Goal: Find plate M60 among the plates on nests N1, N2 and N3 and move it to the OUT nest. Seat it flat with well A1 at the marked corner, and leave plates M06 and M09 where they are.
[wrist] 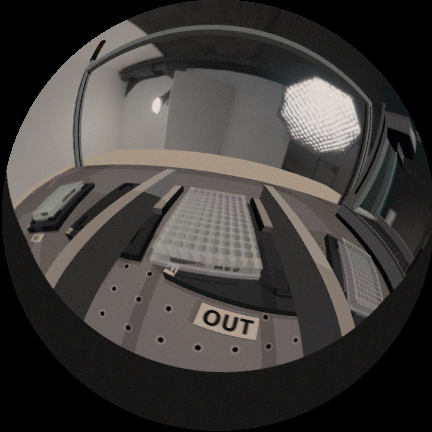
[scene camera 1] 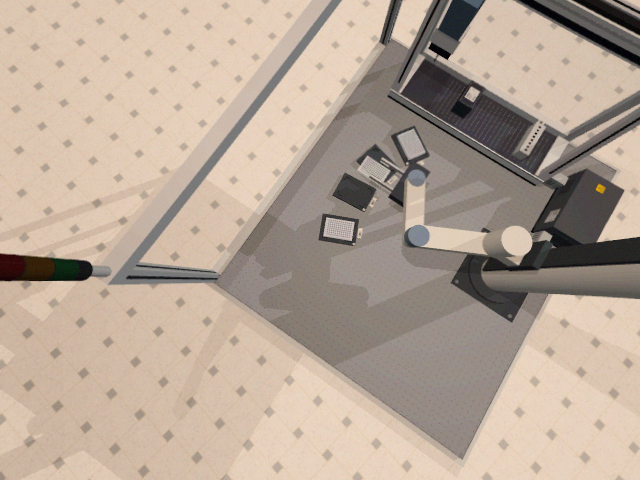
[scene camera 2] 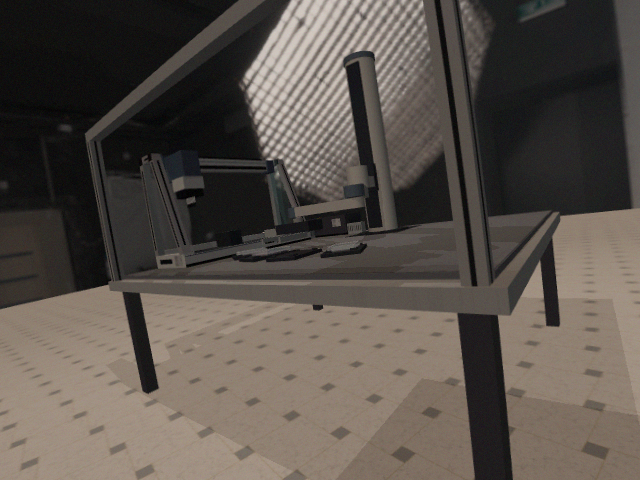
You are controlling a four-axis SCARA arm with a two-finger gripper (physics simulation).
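Where they show: gripper, fingertip midpoint: [wrist: 218, 185] [scene camera 1: 375, 167] [scene camera 2: 270, 240]; arm's base, origin of the base link: [scene camera 1: 495, 273].
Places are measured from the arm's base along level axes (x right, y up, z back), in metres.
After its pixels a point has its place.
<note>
Plate M60 [wrist: 210, 232] @(y 0.043, x 0.085, z -0.672 m) [scene camera 1: 374, 169] @(y 0.045, x 0.088, z -0.703 m) is a pale 96-well plate on the dark OUT nest [wrist: 225, 290] @(y 0.025, x 0.102, z -0.630 m) [scene camera 1: 376, 150] @(y 0.025, x 0.181, z -0.746 m). It sits shifted left in the wrist view, with a broad strip of nest bare on its right; its front left corner reaches past the A1 tag [wrist: 171, 270] @(y 0.030, x 0.061, z -0.639 m). I cannot tell whether it lies fully flat. My gripper [wrist: 218, 185] @(y 0.075, x 0.085, z -0.703 m) [scene camera 1: 377, 169] @(y 0.075, x 0.085, z -0.703 m) is open and empty, its two fingers apart above the plate. Other plates stand on nests left [wrist: 60, 201] @(y 0.036, x -0.178, z -0.675 m) [scene camera 1: 339, 228] @(y 0.036, x -0.226, z -0.685 m) and right [wrist: 359, 275] @(y 0.037, x 0.271, z -0.626 m) [scene camera 1: 410, 144] @(y 0.037, x 0.288, z -0.630 m); their names are unreadable.
A dark nest without a plate [scene camera 1: 354, 192] @(y 0.025, x -0.047, z -0.720 m) lies between the left plate and the OUT nest. A framed deck [scene camera 1: 467, 142] @(y 0.032, x 0.449, z -0.416 m) holds a small block [scene camera 1: 471, 93] @(y 0.132, x 0.577, z -0.535 m) and a white rack [scene camera 1: 532, 139] @(y 0.109, x 0.558, z -0.205 m). A dark box [scene camera 1: 578, 206] @(y 0.128, x 0.383, z 0.080 m) stands near the arm's column.
</note>
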